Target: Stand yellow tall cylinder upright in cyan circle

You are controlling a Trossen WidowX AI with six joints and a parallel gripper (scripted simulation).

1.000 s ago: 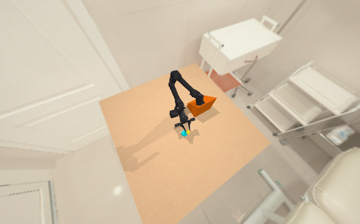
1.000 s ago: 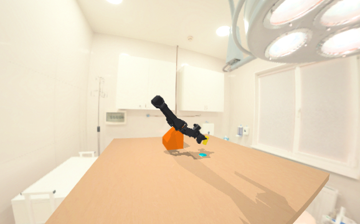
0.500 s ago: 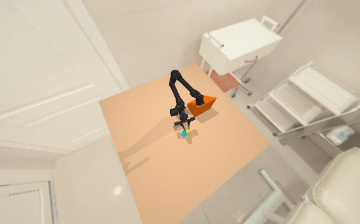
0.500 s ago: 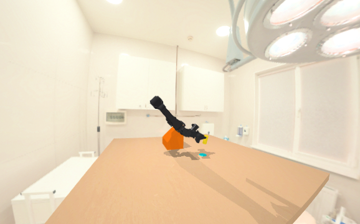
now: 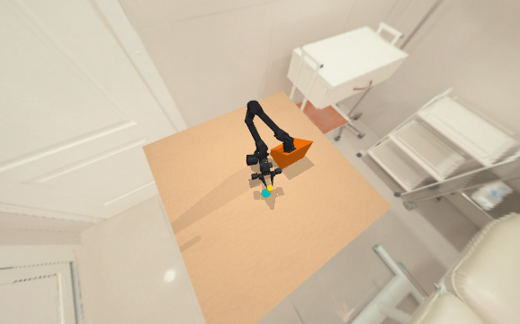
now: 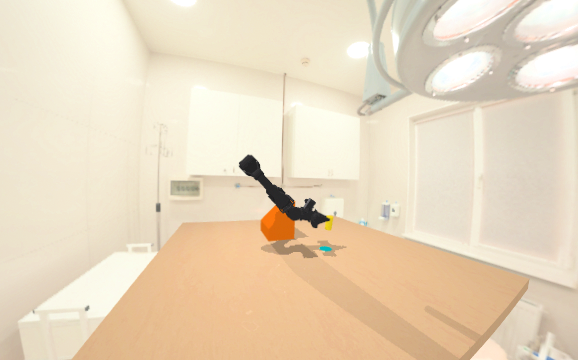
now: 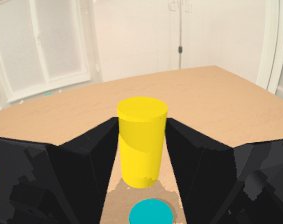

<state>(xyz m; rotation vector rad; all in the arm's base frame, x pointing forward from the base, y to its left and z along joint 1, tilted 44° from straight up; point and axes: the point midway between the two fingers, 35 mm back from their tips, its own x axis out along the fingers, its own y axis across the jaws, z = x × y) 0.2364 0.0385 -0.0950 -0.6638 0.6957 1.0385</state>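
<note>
Right now the cyan circle is 10 mm to the right of my gripper tip and 150 mm below it. From my gripper tip the other things lie so: yellow cylinder 20 mm below.
</note>
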